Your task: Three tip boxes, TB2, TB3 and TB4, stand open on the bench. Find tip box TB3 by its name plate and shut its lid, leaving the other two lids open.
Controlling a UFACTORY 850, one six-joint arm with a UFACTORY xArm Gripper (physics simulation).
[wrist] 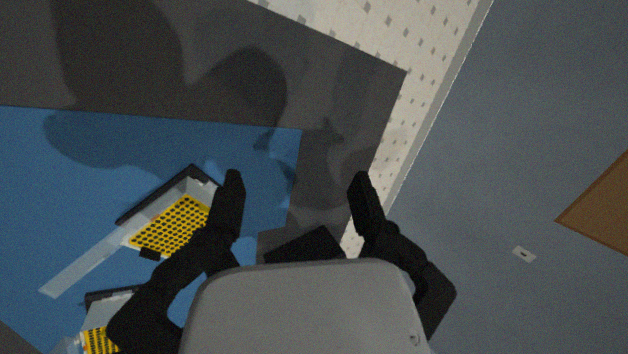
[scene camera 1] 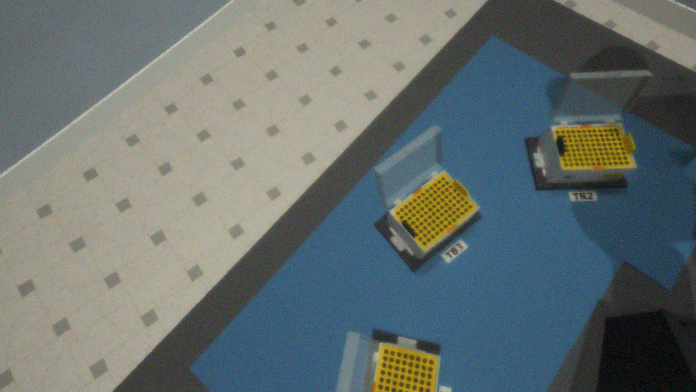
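Tip box TB3 [scene camera 1: 435,212] stands in the middle of scene camera 1, with yellow tip rack and clear lid [scene camera 1: 410,167] raised; its name plate [scene camera 1: 454,251] reads TB3. TB2 [scene camera 1: 592,150] stands at the upper right, lid [scene camera 1: 602,95] raised, above its plate [scene camera 1: 583,196]. The third box [scene camera 1: 406,370], its lid [scene camera 1: 354,362] open at its left, is cut off by the bottom edge, its plate unreadable. In the wrist view one open box [wrist: 172,225] and part of another [wrist: 100,340] show left of and behind the left finger; no plates are readable. My gripper [wrist: 299,181] is open and empty, high above the bench.
The boxes stand on black bases on a blue mat [scene camera 1: 510,280] [wrist: 30,200] over a dark bench top [scene camera 1: 295,250] [wrist: 320,85]. A black block [scene camera 1: 640,350] [wrist: 305,245] stands at the lower right of scene camera 1. Raised lids stand up behind TB2 and TB3.
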